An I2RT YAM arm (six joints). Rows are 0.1 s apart.
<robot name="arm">
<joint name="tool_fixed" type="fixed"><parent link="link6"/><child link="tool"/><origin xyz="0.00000 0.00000 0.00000" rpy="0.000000 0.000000 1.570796"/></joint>
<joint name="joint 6" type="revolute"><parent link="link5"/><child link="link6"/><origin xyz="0.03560 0.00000 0.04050" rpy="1.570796 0.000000 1.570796"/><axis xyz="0 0 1"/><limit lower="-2.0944" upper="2.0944"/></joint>
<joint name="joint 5" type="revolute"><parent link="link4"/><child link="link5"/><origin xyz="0.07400 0.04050 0.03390" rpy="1.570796 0.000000 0.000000"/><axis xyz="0 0 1"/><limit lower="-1.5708" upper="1.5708"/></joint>
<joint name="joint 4" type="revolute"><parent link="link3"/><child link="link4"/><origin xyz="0.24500 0.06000 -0.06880"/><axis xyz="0 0 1"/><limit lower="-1.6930" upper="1.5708"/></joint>
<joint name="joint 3" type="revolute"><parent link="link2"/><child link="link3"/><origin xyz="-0.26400 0.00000 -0.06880" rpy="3.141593 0.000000 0.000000"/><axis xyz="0 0 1"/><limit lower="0.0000" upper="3.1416"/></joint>
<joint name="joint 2" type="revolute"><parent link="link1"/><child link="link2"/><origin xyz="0.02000 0.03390 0.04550" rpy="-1.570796 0.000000 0.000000"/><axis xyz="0 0 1"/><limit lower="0.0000" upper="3.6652"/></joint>
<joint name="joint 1" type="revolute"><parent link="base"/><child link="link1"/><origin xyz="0.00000 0.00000 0.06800"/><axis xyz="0 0 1"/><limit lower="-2.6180" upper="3.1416"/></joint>
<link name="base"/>
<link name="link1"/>
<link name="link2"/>
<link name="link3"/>
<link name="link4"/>
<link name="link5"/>
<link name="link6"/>
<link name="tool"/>
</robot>
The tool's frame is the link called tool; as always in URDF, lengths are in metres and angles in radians.
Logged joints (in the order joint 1, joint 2, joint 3, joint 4, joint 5, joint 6), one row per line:
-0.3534 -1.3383 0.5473 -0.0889 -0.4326 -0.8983
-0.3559 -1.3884 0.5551 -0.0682 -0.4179 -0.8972
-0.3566 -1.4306 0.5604 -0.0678 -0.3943 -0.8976
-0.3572 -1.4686 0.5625 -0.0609 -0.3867 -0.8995
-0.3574 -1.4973 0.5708 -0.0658 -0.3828 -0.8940
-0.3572 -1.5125 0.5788 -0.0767 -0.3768 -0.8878
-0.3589 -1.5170 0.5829 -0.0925 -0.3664 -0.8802
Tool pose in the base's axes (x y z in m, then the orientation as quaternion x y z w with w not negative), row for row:
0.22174 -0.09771 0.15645 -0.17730 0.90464 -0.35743 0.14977
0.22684 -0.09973 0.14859 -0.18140 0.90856 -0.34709 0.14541
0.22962 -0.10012 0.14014 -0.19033 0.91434 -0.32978 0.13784
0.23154 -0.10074 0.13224 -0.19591 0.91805 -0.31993 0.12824
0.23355 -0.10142 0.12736 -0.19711 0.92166 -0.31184 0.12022
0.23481 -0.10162 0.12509 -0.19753 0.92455 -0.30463 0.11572
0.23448 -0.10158 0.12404 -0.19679 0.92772 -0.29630 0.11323
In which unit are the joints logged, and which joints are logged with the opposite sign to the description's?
The joints are logged in radians. Opposite sign: joint 2, joint 5.
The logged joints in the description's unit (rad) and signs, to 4 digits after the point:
-0.3534 1.3383 0.5473 -0.0889 0.4326 -0.8983
-0.3559 1.3884 0.5551 -0.0682 0.4179 -0.8972
-0.3566 1.4306 0.5604 -0.0678 0.3943 -0.8976
-0.3572 1.4686 0.5625 -0.0609 0.3867 -0.8995
-0.3574 1.4973 0.5708 -0.0658 0.3828 -0.8940
-0.3572 1.5125 0.5788 -0.0767 0.3768 -0.8878
-0.3589 1.5170 0.5829 -0.0925 0.3664 -0.8802

